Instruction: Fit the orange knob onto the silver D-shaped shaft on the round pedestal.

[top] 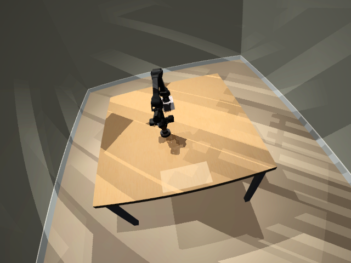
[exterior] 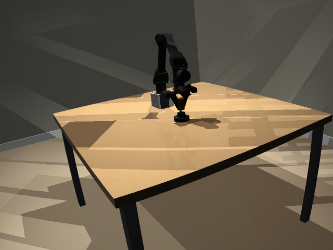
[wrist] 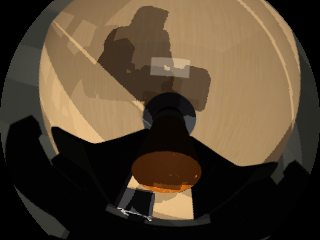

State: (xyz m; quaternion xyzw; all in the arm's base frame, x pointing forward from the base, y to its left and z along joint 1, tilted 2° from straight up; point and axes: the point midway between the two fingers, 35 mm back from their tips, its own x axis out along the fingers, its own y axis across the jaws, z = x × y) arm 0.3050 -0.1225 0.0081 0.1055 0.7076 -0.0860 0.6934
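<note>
My gripper tip is now 3 cm below the orange knob. From my gripper tip the other things lie so: round pedestal (4 cm below).
</note>
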